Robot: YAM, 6 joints.
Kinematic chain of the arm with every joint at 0, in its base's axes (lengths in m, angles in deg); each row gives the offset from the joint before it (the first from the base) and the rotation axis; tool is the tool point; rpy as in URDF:
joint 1: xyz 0 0 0.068 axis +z
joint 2: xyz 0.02 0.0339 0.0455 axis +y
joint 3: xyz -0.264 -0.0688 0 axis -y
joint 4: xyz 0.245 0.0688 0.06 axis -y
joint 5: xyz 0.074 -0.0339 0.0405 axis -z
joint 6: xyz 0.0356 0 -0.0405 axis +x
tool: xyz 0 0 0 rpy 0 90 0
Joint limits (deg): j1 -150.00..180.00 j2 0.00..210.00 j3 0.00..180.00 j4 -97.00..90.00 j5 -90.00..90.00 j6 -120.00..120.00
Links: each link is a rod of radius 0.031 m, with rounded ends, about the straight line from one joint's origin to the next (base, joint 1, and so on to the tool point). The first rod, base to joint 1, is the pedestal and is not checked.
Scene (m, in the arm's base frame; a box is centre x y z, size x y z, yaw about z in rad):
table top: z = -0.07
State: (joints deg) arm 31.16 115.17 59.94 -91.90 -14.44 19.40
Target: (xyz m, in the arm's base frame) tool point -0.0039 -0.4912 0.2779
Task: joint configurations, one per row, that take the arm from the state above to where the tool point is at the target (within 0.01 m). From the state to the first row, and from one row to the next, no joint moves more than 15 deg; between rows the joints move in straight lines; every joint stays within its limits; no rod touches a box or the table.
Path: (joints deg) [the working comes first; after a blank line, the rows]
Joints at the target: -90.83 125.86 120.52 -46.88 -5.21 19.40
Straight joint move there: clear.

1: 17.61 116.36 66.67 -86.90 -13.41 19.40
2: 4.05 117.54 73.40 -81.90 -12.39 19.40
3: -9.50 118.73 80.13 -76.89 -11.36 19.40
4: -23.06 119.92 86.86 -71.89 -10.34 19.40
5: -36.61 121.11 93.59 -66.89 -9.31 19.40
6: -50.17 122.29 100.32 -61.89 -8.29 19.40
7: -63.72 123.48 107.05 -56.89 -7.26 19.40
8: -77.28 124.67 113.79 -51.89 -6.24 19.40
9: -90.83 125.86 120.52 -46.88 -5.21 19.40

